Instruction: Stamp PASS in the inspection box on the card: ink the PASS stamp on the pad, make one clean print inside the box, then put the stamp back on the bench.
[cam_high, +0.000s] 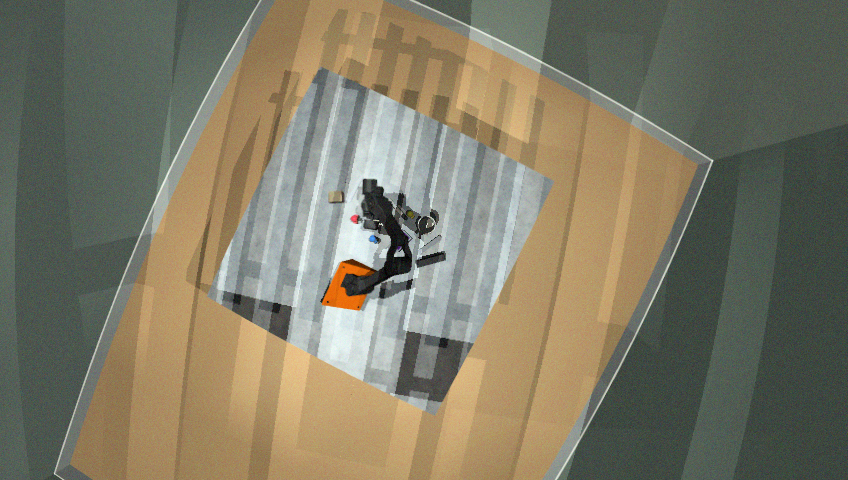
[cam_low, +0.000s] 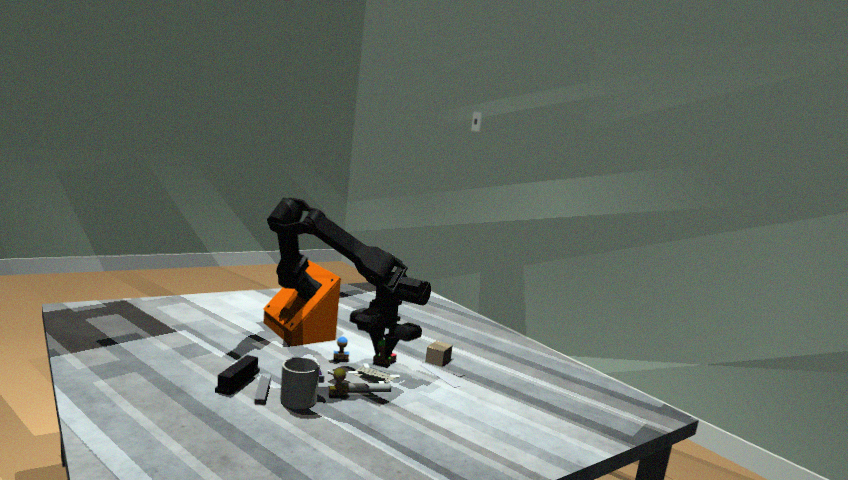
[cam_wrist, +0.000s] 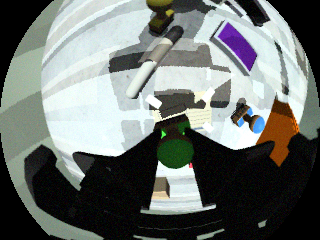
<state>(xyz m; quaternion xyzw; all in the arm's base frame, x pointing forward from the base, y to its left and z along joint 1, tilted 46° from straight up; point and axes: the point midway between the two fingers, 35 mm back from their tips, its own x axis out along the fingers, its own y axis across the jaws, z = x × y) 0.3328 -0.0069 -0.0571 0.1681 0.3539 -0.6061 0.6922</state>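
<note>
Right now the cream card is 6 cm below my gripper tip, 2 cm behind it and 1 cm to the right of it. Round my gripper tip: green-knobbed stamp: right at my gripper tip; then marker: 9 cm to the right, 5 cm below, 4 cm ahead; then red-knobbed stamp: 8 cm to the left, 8 cm behind, 4 cm below.
</note>
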